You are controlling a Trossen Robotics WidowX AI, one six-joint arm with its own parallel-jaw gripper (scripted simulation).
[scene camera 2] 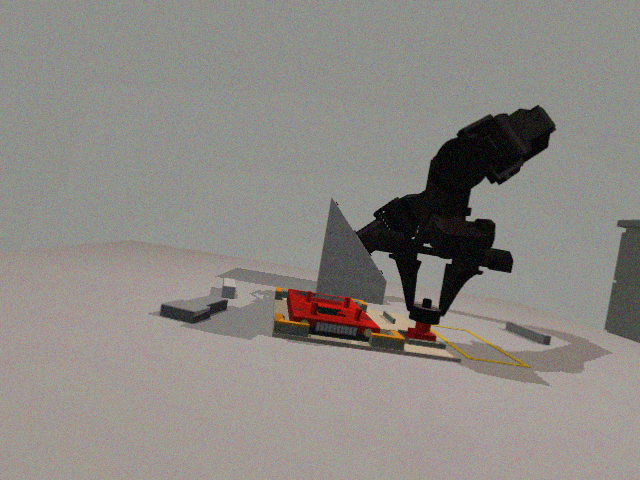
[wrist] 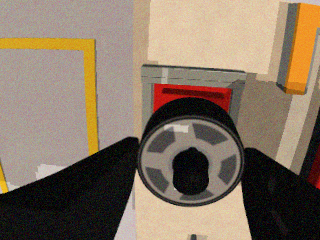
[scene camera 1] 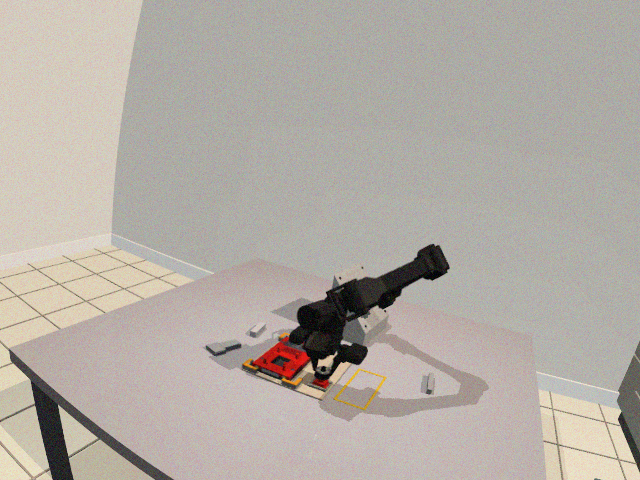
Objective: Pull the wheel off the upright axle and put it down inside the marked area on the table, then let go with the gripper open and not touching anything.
Path:
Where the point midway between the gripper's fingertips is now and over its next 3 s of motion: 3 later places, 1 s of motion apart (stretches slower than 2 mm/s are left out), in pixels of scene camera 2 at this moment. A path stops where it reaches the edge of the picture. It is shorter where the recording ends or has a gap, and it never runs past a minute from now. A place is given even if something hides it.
My gripper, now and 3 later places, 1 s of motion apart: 425, 313; 427, 299; 428, 289; 460, 269

